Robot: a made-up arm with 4 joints. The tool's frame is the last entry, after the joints.
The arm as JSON. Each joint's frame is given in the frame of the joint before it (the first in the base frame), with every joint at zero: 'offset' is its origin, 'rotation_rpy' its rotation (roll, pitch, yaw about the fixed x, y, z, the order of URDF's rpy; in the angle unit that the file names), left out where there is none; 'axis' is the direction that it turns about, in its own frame. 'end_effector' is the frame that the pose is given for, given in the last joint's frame.
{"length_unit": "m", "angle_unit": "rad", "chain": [
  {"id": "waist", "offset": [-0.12, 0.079, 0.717], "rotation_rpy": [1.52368, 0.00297, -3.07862], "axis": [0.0, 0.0, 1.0]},
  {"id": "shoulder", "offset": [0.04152, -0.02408, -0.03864], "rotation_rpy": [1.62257, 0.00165, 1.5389], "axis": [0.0, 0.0, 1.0]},
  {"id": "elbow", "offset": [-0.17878, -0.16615, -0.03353], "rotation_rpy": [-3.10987, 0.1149, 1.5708], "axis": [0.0, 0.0, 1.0]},
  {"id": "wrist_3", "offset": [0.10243, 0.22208, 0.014], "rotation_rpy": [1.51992, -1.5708, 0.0], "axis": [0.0, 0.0, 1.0]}
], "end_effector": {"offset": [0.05, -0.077, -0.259], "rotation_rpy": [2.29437, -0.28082, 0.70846]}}
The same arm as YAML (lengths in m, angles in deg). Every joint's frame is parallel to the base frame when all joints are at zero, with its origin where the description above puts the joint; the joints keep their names.
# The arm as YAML. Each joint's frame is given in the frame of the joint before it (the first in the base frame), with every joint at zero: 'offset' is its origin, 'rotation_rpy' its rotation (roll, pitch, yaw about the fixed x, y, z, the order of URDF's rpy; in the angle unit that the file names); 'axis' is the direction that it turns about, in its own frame. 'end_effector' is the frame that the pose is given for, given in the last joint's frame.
length_unit: m
angle_unit: deg
chain:
  - id: waist
    offset: [-0.12, 0.079, 0.717]
    rotation_rpy: [0.0, 0.0, 0.0]
    axis: [-0.063, 0.996901, 0.0471]
  - id: shoulder
    offset: [-0.039, -0.04, -0.026]
    rotation_rpy: [0.0, 0.0, 0.0]
    axis: [-0.992906, -0.112901, -0.0373]
  - id: elbow
    offset: [0.058, -0.152, -0.185]
    rotation_rpy: [0.0, 0.0, 0.0]
    axis: [1.0, 0.0, 0.0]
  - id: wrist_3
    offset: [0.014, 0.091, 0.227]
    rotation_rpy: [0.0, 0.0, 0.0]
    axis: [0.0, 0.0, -1.0]
end_effector:
  offset: [0.05, 0.077, 0.259]
  rotation_rpy: [-48.54, 16.09, -40.59]

